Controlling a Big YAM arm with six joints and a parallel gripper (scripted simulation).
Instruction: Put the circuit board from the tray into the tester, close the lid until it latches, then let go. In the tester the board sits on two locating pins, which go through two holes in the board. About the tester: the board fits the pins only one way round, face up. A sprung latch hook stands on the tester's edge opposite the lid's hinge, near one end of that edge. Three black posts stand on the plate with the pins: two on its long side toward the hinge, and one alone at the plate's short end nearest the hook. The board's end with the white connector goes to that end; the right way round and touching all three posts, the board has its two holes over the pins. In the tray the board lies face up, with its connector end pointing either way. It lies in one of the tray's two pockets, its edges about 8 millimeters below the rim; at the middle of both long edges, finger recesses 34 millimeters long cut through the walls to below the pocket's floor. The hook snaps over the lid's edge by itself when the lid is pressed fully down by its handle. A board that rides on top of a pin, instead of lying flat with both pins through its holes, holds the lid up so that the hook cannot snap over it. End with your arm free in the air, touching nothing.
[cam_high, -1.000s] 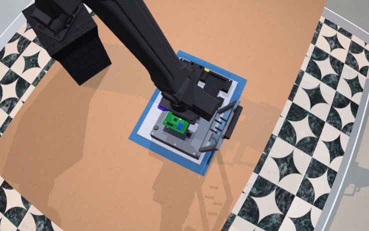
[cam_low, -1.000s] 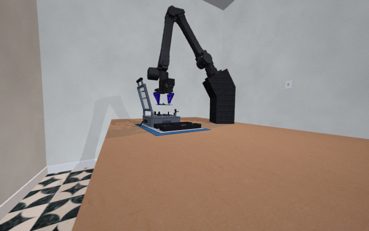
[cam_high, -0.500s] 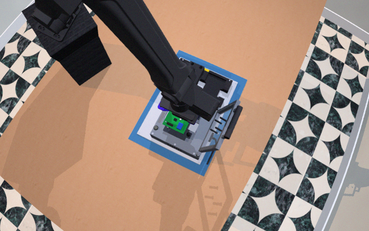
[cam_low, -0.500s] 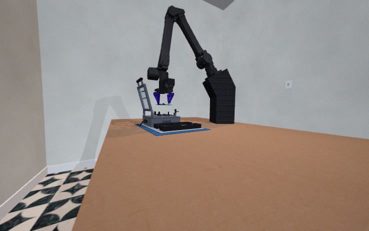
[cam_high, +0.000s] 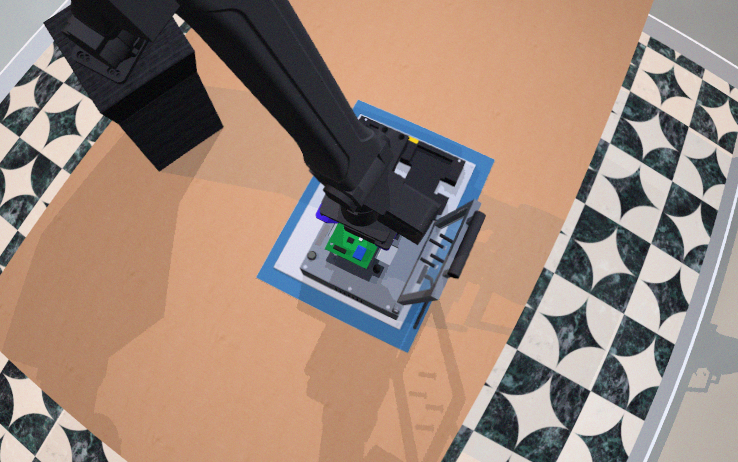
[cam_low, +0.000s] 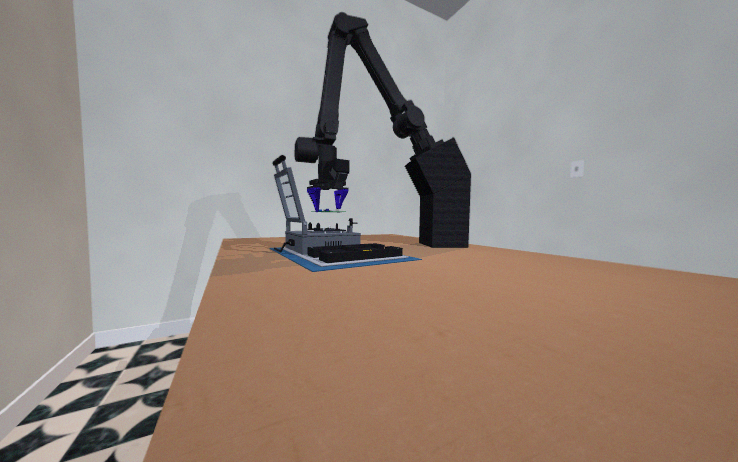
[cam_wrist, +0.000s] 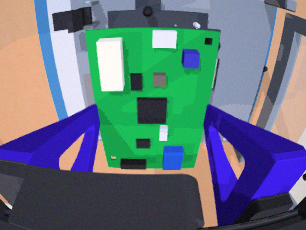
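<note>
Right now my hand is 4 cm short of the tester, 3 cm to the right of it and 2 cm above it. Also, from my hand: black plate (1 cm ahead, 6 cm below); then green circuit board (right at my hand); then dark latch hook (5 cm behind, 6 cm to the left, 4 cm below).
</note>
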